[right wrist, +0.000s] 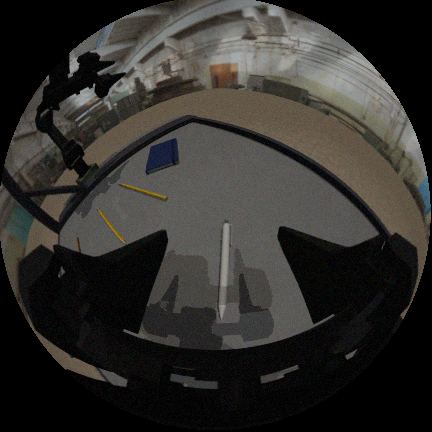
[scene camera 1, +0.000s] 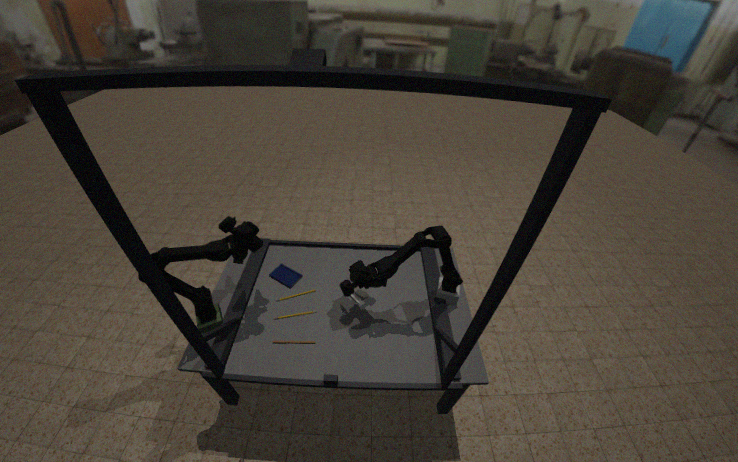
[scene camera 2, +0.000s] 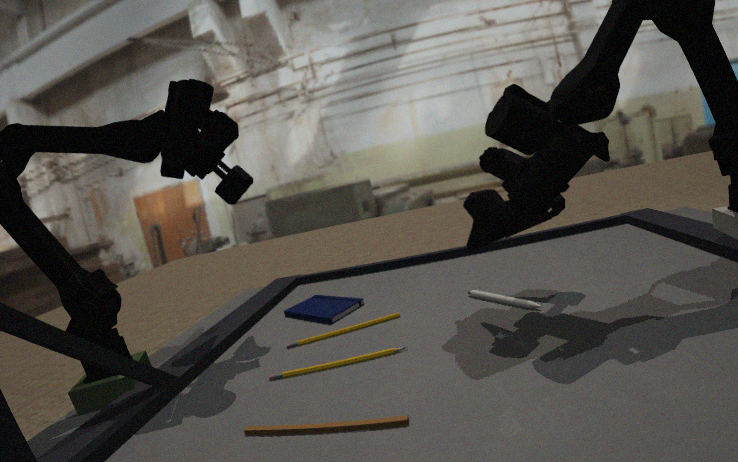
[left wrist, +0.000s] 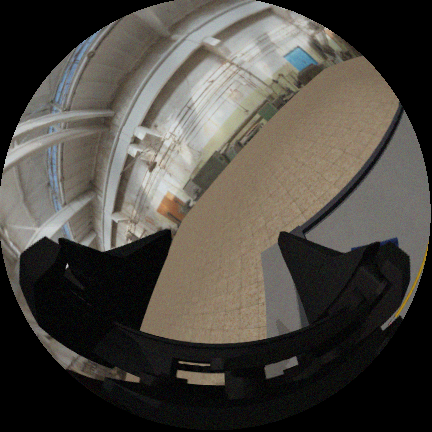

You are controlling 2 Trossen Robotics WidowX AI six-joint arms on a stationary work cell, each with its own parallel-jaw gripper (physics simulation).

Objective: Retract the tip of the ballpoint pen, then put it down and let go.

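Where they show: left gripper, fingertip midpoint: (right wrist: 119, 67) (scene camera 2: 219, 166) (left wrist: 226, 236); right gripper, fingertip midpoint: (right wrist: 223, 234) (scene camera 1: 348, 279) (scene camera 2: 487, 241); left arm's base at its link origin: (right wrist: 84, 171) (scene camera 1: 207, 315); right arm's base at its link origin: (scene camera 1: 449, 286).
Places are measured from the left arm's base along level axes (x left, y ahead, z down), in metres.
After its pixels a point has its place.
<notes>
A white ballpoint pen (scene camera 2: 503, 300) {x -0.158, y 0.609, z 0.033 m} (right wrist: 225, 265) {x -0.147, y 0.615, z 0.029 m} lies on the grey table (scene camera 1: 381, 362) {x -0.504, y 0.568, z 0.040 m} (scene camera 2: 522, 403) {x -0.351, y 0.470, z 0.040 m}. In the right wrist view its dark button end points away from the wrist and its tapered end toward it; whether the writing tip is out is too small to tell. My right gripper (right wrist: 223, 234) {x -0.137, y 0.612, z -0.058 m} is open and empty above the pen, one finger to each side, with a gap between fingers and pen. My left gripper (left wrist: 226, 236) {x 0.178, y 0.259, z -0.283 m} is open and empty, raised high by the table's left edge, away from the pen.
A blue notebook (scene camera 1: 285, 275) {x 0.093, y 0.378, z 0.028 m} (scene camera 2: 324, 308) {x 0.074, y 0.380, z 0.028 m} (right wrist: 162, 155) {x 0.076, y 0.396, z 0.028 m}, two yellow pencils (scene camera 2: 343, 331) {x -0.043, y 0.383, z 0.036 m} (scene camera 2: 337, 365) {x -0.144, y 0.345, z 0.037 m} and a brown stick (scene camera 1: 294, 342) {x -0.265, y 0.296, z 0.034 m} (scene camera 2: 326, 426) {x -0.267, y 0.300, z 0.033 m} lie left of the pen in the scene views. A black frame (scene camera 1: 528, 239) {x -0.708, y 0.716, z -0.725 m} stands around the table.
</notes>
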